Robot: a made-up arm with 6 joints.
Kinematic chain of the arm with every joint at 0, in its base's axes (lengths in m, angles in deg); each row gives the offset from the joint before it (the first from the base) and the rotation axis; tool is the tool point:
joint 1: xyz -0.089 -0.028 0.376 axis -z
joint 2: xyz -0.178 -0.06 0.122 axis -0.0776 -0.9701 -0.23
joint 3: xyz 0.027 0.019 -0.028 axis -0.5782 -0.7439 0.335
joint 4: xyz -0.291 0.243 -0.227 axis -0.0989 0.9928 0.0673
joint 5: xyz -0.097 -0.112 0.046 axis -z
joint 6: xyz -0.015 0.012 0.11 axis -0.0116 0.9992 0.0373
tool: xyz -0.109 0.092 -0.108
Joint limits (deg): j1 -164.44..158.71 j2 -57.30..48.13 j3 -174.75..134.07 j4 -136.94..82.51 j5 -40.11..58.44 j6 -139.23..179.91
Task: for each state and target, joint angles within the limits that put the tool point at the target. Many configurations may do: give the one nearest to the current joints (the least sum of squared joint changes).
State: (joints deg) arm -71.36 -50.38 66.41 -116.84 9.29 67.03
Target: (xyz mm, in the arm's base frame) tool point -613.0 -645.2 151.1
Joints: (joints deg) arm -47.03 -57.30 37.41 -121.88 18.87 57.81
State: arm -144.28 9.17 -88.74 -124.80 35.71 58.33
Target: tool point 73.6 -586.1 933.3
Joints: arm -160.76 13.10 -93.10 -110.79 35.71 70.65
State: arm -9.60 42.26 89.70 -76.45 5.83 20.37
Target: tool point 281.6 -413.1 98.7
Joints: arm -11.24 33.48 82.47 -70.60 2.15 31.36
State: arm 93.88 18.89 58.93 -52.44 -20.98 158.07
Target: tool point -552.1 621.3 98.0
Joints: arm 69.97 -27.73 44.97 -68.46 -31.72 137.40
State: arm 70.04 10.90 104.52 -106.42 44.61 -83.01
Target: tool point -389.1 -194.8 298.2
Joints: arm 77.71 12.07 109.42 -102.22 49.35 -75.96
